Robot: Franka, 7 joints.
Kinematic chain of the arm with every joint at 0, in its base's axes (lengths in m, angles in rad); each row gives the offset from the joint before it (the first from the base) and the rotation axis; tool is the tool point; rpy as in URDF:
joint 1: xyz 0 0 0.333 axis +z
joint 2: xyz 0 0 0 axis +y
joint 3: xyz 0 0 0.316 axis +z
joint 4: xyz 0.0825 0 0 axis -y
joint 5: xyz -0.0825 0 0.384 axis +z
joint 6: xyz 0 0 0 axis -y
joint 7: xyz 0.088 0 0 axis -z
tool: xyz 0 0 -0.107 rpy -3.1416 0 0
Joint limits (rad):
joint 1: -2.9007..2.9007
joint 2: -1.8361..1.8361
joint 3: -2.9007..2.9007
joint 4: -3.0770..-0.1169
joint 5: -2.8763..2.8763
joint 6: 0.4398..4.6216
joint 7: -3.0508..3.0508
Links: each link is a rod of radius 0.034 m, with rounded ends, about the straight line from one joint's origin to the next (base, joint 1, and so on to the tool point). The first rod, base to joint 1, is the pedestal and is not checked.
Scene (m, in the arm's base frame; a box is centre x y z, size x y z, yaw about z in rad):
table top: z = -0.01
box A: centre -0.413 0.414 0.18 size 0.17 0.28 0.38 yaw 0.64
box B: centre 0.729 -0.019 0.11 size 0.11 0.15 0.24 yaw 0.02
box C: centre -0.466 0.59 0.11 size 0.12 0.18 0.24 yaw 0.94
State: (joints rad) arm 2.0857 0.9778 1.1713 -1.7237 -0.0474 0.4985 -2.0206
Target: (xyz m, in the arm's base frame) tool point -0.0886 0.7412 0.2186
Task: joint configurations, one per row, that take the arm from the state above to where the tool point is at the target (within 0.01 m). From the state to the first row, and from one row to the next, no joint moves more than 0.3 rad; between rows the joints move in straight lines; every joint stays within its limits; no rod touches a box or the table.
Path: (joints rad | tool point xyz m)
1: 1.9777 0.8350 1.0799 -1.5052 -0.0316 0.7228 -1.9578 | -0.5012 0.1715 0.3656
2: 1.8698 0.6923 0.9885 -1.2867 -0.0158 0.9471 -1.8950 | -0.5080 0.3044 0.4518
3: 1.7618 0.5495 0.8971 -1.0682 0.0001 1.1714 -1.8321 | -0.4621 0.4227 0.5832
4: 1.6538 0.4067 0.8057 -0.8497 0.0159 1.3957 -1.7693 | -0.3655 0.4863 0.7490
5: 1.5481 0.6841 0.7773 -0.8223 -0.0702 1.4148 -1.8531 | -0.2885 0.6326 0.5947
6: 1.4424 0.9614 0.7489 -0.7949 -0.1563 1.4339 -1.9368 | -0.1902 0.7200 0.4131
7: 1.3366 1.2388 0.7205 -0.7675 -0.2423 1.4530 -2.0206 | -0.0886 0.7412 0.2186

